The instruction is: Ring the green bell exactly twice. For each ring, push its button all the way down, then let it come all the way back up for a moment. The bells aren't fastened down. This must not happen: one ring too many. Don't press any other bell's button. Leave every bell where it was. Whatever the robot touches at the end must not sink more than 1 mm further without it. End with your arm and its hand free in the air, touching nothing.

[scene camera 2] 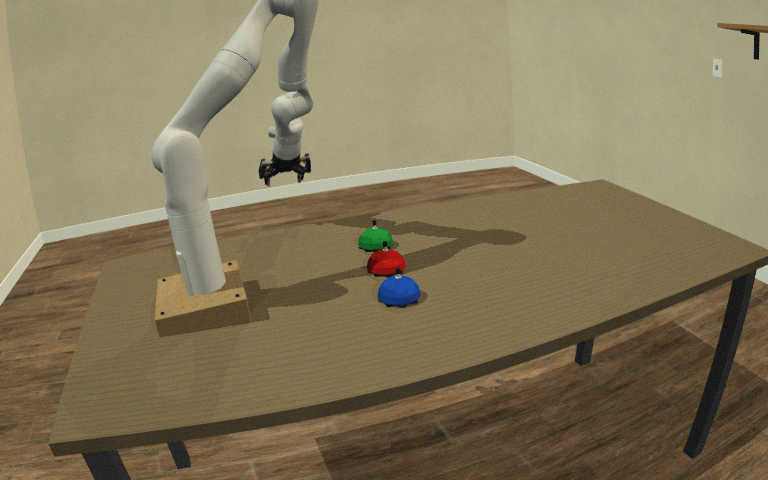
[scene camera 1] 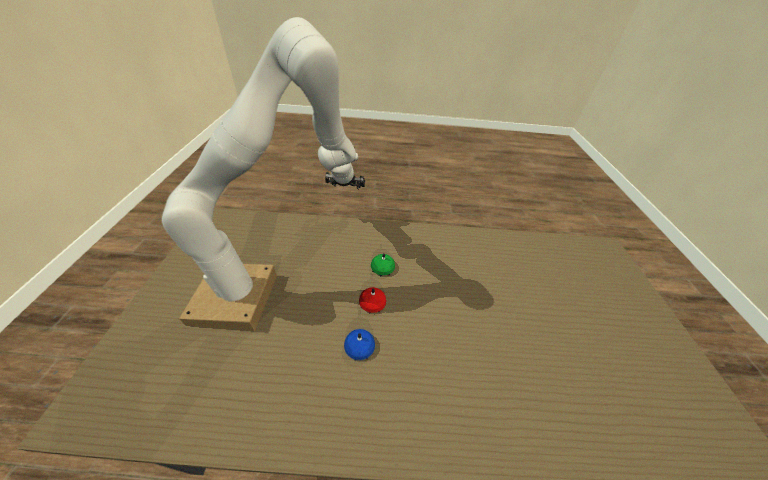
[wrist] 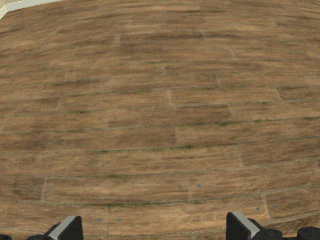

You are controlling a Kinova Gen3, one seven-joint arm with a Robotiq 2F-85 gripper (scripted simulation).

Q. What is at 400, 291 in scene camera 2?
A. A blue bell.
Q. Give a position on a blue bell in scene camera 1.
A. At 359, 344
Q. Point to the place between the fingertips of the gripper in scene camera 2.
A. At 283, 182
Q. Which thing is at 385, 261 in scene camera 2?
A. A red bell.
